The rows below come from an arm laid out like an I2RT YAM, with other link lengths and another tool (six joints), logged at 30 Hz.
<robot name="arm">
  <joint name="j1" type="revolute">
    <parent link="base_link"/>
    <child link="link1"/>
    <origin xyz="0 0 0.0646"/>
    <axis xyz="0 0 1"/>
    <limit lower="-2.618" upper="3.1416"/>
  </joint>
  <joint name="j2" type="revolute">
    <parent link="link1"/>
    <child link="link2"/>
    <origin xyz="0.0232 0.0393 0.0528"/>
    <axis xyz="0 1 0"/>
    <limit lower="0" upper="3.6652"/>
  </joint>
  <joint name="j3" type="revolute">
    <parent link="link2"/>
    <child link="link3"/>
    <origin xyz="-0.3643 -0.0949 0"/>
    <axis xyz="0 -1 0"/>
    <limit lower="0" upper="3.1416"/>
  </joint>
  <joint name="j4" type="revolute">
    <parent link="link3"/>
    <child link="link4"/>
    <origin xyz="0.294 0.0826 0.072"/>
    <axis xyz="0 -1 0"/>
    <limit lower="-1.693" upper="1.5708"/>
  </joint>
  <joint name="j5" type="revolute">
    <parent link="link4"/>
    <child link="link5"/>
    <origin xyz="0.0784 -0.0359 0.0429"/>
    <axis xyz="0 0 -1"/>
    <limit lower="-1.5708" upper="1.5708"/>
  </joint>
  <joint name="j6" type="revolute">
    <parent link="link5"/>
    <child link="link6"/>
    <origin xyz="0.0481 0 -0.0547"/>
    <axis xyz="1 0 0"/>
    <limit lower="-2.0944" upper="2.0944"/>
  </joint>
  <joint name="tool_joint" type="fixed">
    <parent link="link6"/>
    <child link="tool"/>
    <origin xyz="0.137 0 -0.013" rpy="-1.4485 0.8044 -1.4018"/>
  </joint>
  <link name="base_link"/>
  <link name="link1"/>
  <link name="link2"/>
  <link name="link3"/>
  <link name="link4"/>
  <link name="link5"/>
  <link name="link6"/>
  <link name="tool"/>
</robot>
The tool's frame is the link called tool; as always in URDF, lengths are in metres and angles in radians.
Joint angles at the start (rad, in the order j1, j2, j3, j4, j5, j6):
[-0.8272 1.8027 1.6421 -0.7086 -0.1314 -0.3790]
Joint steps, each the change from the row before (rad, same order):
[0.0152 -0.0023 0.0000 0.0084 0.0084 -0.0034]
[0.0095 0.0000 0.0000 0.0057 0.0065 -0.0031]
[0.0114 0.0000 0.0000 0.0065 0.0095 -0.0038]
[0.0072 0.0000 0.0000 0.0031 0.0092 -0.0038]
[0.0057 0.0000 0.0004 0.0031 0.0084 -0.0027]
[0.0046 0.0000 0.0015 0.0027 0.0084 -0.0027]
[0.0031 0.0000 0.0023 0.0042 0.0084 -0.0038]
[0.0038 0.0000 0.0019 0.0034 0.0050 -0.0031]
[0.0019 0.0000 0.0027 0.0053 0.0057 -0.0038]
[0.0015 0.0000 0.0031 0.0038 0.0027 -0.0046]
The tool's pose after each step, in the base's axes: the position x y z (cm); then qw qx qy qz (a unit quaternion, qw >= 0). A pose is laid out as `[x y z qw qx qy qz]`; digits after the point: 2 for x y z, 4 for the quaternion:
[39.28 -40.12 28.25 0.2958 -0.1893 0.9035 -0.2455]
[39.66 -39.93 28.33 0.2955 -0.1942 0.9018 -0.2485]
[40.09 -39.70 28.42 0.2944 -0.1997 0.8999 -0.2523]
[40.31 -39.59 28.46 0.2921 -0.2034 0.8989 -0.2554]
[40.48 -39.53 28.52 0.2902 -0.2059 0.8981 -0.2586]
[40.62 -39.52 28.62 0.2883 -0.2079 0.8972 -0.2622]
[40.73 -39.61 28.79 0.2866 -0.2098 0.8959 -0.2669]
[40.89 -39.60 28.93 0.2861 -0.2122 0.8945 -0.2701]
[41.01 -39.71 29.14 0.2856 -0.2138 0.8928 -0.2749]
[41.13 -39.79 29.35 0.2859 -0.2162 0.8911 -0.2785]

